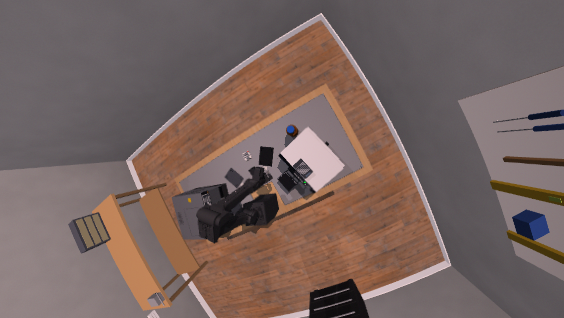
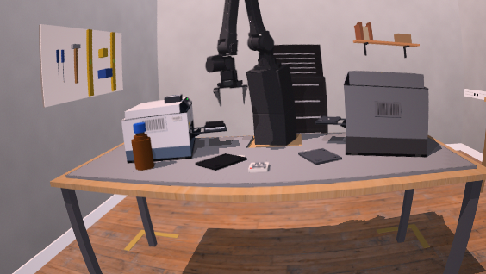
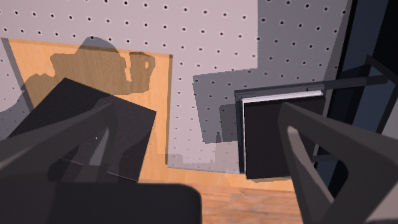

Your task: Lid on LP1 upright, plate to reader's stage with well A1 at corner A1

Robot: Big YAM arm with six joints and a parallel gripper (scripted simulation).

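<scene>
The lid lies 90 mm behind my hand, 130 mm to the right of it and 100 mm below it. From my hand the other things lie so: multi-well plate: 90 mm behind, 130 mm to the right, 110 mm below; flat black pad: 170 mm ahead, 200 mm below; LP1 label: 10 mm behind, 310 mm to the left, 210 mm below.
</scene>
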